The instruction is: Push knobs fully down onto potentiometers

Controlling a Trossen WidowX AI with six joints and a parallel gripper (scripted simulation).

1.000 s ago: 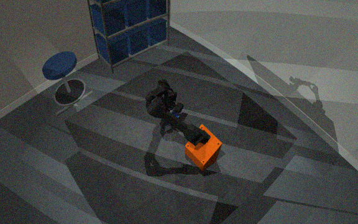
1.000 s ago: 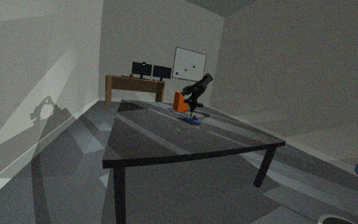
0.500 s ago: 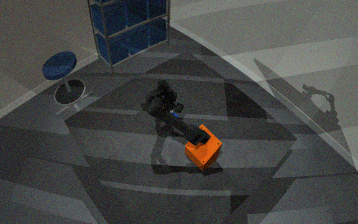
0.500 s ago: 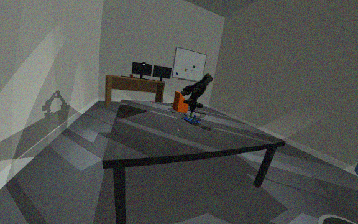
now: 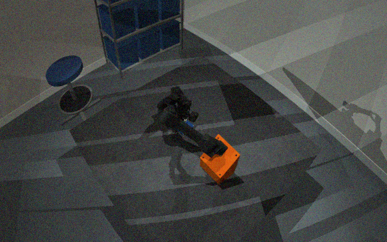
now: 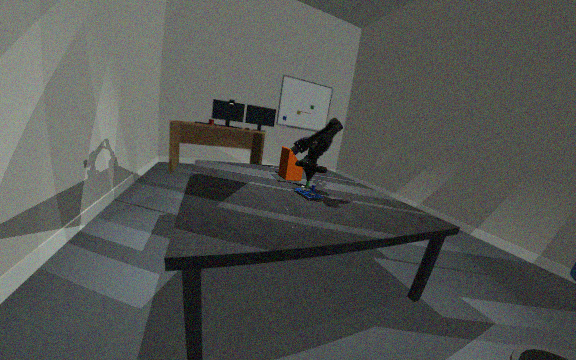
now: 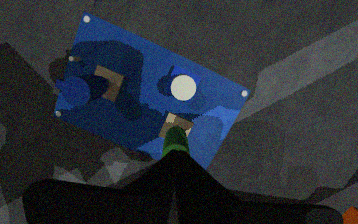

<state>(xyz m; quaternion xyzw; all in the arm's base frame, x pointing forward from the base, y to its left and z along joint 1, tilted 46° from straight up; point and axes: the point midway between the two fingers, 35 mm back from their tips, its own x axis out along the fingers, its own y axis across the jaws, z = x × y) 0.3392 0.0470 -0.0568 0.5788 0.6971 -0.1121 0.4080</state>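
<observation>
Right now the blue knob is 70 mm ahead of my gripper tip and 20 mm below it. Also, from my gripper tip: green knob: 20 mm below.
</observation>
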